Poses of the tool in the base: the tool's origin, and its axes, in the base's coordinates. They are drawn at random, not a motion.
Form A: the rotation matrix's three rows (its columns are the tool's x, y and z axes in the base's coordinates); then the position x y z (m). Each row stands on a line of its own.
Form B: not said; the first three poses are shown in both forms.
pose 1, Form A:
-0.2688 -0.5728 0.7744
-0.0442 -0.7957 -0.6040
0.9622 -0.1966 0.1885
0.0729 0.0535 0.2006
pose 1, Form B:
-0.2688 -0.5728 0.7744
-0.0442 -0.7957 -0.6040
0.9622 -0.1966 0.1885
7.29 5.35 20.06

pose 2, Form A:
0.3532 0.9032 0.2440
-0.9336 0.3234 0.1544
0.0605 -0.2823 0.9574
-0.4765 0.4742 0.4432
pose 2, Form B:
0.3532 0.9032 0.2440
-0.9336 0.3234 0.1544
0.0605 -0.2823 0.9574
-47.65 47.42 44.32

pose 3, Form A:
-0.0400 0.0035 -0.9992
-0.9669 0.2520 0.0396
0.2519 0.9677 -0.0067
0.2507 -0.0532 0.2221
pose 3, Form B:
-0.0400 0.0035 -0.9992
-0.9669 0.2520 0.0396
0.2519 0.9677 -0.0067
25.07 -5.32 22.21

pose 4, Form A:
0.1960 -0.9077 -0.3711
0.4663 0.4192 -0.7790
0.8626 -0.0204 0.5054
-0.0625 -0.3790 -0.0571
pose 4, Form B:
0.1960 -0.9077 -0.3711
0.4663 0.4192 -0.7790
0.8626 -0.0204 0.5054
-6.25 -37.90 -5.71

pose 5, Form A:
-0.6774 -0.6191 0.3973
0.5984 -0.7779 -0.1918
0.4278 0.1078 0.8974
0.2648 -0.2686 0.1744
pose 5, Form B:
-0.6774 -0.6191 0.3973
0.5984 -0.7779 -0.1918
0.4278 0.1078 0.8974
26.48 -26.86 17.44

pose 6, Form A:
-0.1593 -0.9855 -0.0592
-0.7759 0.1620 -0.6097
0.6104 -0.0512 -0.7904
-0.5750 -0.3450 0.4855
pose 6, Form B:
-0.1593 -0.9855 -0.0592
-0.7759 0.1620 -0.6097
0.6104 -0.0512 -0.7904
-57.50 -34.50 48.55

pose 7, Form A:
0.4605 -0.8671 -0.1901
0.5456 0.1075 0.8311
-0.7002 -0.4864 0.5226
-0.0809 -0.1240 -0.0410
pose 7, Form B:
0.4605 -0.8671 -0.1901
0.5456 0.1075 0.8311
-0.7002 -0.4864 0.5226
-8.09 -12.40 -4.10

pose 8, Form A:
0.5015 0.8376 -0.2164
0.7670 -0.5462 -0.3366
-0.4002 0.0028 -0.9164
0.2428 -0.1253 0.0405
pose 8, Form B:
0.5015 0.8376 -0.2164
0.7670 -0.5462 -0.3366
-0.4002 0.0028 -0.9164
24.28 -12.53 4.05

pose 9, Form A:
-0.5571 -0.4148 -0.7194
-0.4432 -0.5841 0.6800
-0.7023 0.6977 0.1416
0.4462 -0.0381 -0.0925
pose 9, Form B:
-0.5571 -0.4148 -0.7194
-0.4432 -0.5841 0.6800
-0.7023 0.6977 0.1416
44.62 -3.81 -9.25

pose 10, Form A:
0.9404 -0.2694 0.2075
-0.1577 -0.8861 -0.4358
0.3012 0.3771 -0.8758
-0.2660 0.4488 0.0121
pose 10, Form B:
0.9404 -0.2694 0.2075
-0.1577 -0.8861 -0.4358
0.3012 0.3771 -0.8758
-26.60 44.88 1.21

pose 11, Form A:
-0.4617 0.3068 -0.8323
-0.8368 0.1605 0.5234
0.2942 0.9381 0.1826
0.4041 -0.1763 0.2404
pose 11, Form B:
-0.4617 0.3068 -0.8323
-0.8368 0.1605 0.5234
0.2942 0.9381 0.1826
40.41 -17.63 24.04

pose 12, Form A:
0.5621 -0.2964 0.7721
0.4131 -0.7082 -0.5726
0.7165 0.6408 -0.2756
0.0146 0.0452 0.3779
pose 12, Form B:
0.5621 -0.2964 0.7721
0.4131 -0.7082 -0.5726
0.7165 0.6408 -0.2756
1.46 4.52 37.79

